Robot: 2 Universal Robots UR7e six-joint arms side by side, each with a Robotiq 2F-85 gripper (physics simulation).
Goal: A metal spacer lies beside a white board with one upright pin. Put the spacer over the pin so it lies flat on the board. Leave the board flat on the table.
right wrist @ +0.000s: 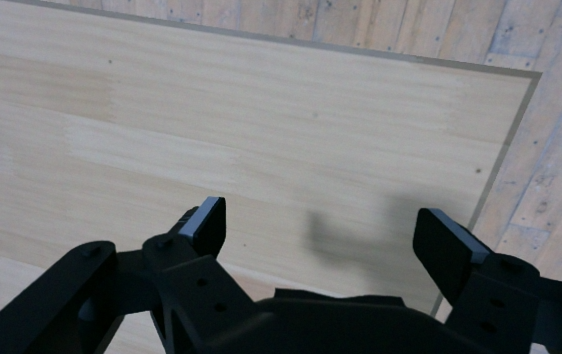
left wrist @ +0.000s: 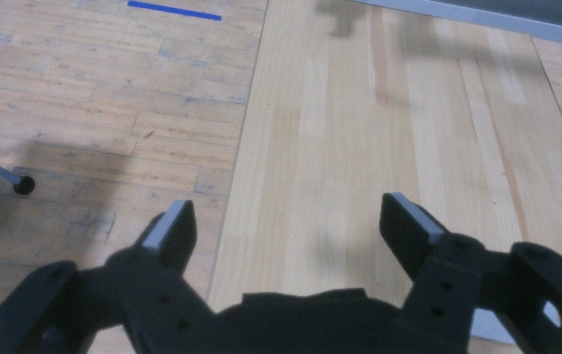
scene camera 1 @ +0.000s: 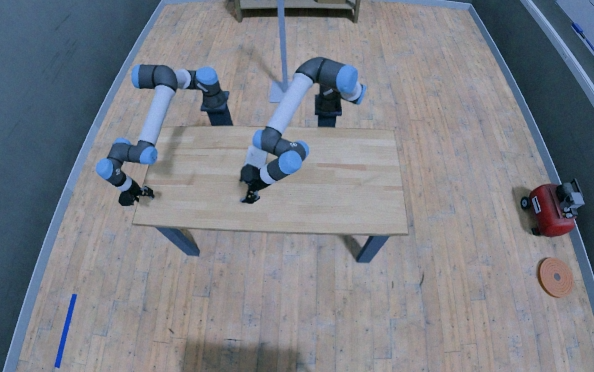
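Seen in the pictures: left gripper, between the fingertips: (left wrist: 288,214) (scene camera 1: 241,190); right gripper, between the fingertips: (right wrist: 318,221) (scene camera 1: 146,199); left arm's base, origin of its link: (scene camera 1: 328,103); right arm's base, origin of its link: (scene camera 1: 214,100).
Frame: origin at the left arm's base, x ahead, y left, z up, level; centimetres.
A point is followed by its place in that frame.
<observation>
The white board (scene camera 1: 256,156) {y -40.2, x 37.7, z -2.2 cm} lies on the table, partly hidden behind the left arm in scene camera 1. A pale corner, apparently of the board (left wrist: 490,326) {y -36.8, x 41.7, z -2.2 cm}, shows at the lower right of the left wrist view, behind the gripper. The pin and the metal spacer cannot be made out in any view. My left gripper (scene camera 1: 250,198) (left wrist: 288,214) {y -39.9, x 73.4, z 25.2 cm} is open and empty above the table, nearer the front edge than the board. My right gripper (scene camera 1: 148,193) {y -91.7, x 70.8, z 9.7 cm} (right wrist: 318,221) {y -91.7, x 70.8, z 9.7 cm} is open and empty above the table's left end, far from the board.
The wooden table (scene camera 1: 330,200) {y -0.5, x 63.1, z -3.8 cm} (left wrist: 320,165) {y -58.8, x 65.6, z -3.8 cm} (right wrist: 200,125) {y -79.1, x 71.1, z -3.8 cm} carries the board. The left arm's forearm and wrist hang over the middle of the table beside the board. A table corner shows at the upper right of the right wrist view. A red compressor (scene camera 1: 552,210) stands on the floor at the right.
</observation>
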